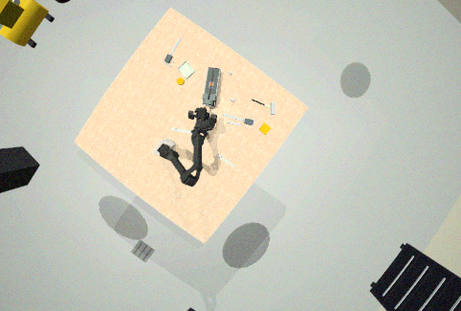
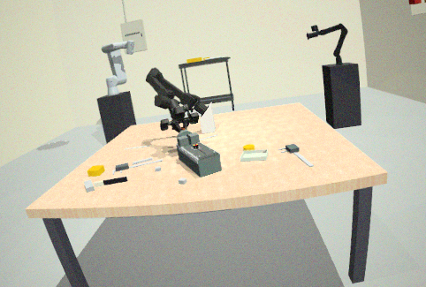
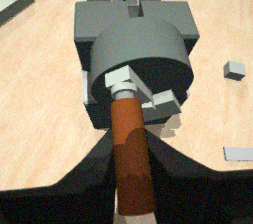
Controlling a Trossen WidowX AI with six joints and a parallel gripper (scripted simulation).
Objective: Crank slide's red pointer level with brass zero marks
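Right now the crank is 2 cm above my gripper tip. From my gripper tip the other things lie so: red pointer: 16 cm ahead, 8 cm to the left, 1 cm below; brown crank handle: 3 cm above, 1 cm to the right, 1 cm behind; yellow disc: 28 cm to the left, 8 cm below, 4 cm ahead.
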